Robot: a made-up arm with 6 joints.
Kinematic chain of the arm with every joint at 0, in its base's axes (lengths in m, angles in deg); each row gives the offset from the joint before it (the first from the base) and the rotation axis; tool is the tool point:
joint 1: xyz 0 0 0.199 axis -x
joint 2: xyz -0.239 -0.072 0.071 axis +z
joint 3: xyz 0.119 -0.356 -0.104 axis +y
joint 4: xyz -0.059 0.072 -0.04 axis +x
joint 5: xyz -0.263 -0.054 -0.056 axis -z
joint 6: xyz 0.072 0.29 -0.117 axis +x
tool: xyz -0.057 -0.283 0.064
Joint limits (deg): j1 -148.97..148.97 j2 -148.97..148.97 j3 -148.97..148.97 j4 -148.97..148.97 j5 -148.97..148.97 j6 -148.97..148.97
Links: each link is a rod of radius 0.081 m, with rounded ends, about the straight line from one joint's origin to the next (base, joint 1, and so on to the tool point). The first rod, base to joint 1, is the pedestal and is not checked.
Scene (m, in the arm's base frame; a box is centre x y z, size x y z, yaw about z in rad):
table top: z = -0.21
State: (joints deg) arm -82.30 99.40 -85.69 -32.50 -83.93 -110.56
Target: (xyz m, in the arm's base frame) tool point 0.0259 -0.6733 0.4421
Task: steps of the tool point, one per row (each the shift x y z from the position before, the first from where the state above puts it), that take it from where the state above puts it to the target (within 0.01 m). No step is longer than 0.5 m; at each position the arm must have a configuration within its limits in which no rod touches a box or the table.
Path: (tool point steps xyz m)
1: -0.0957 -0.0367 0.4164
2: -0.0431 -0.2888 0.3523
3: 0.0166 -0.4554 0.1285
4: 0.0663 -0.4429 -0.1662
5: 0.0922 -0.2411 -0.3948

